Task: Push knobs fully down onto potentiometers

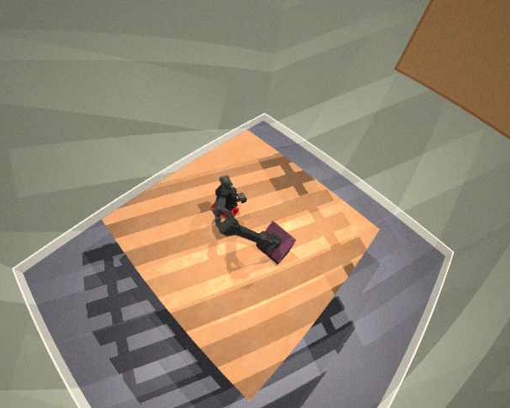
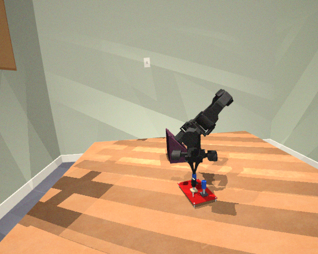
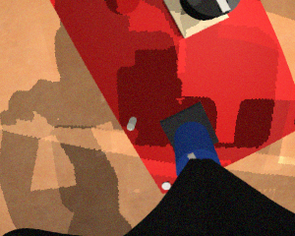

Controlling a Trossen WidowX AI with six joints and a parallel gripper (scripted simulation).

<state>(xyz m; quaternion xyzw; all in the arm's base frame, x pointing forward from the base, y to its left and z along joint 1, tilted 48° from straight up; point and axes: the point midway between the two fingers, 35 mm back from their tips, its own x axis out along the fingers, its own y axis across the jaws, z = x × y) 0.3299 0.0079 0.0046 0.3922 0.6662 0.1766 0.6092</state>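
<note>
The blue knob is 1 cm below my gripper tip. From my gripper tip the other things lie so: black slotted knob: 6 cm ahead, 2 cm to the right.
</note>
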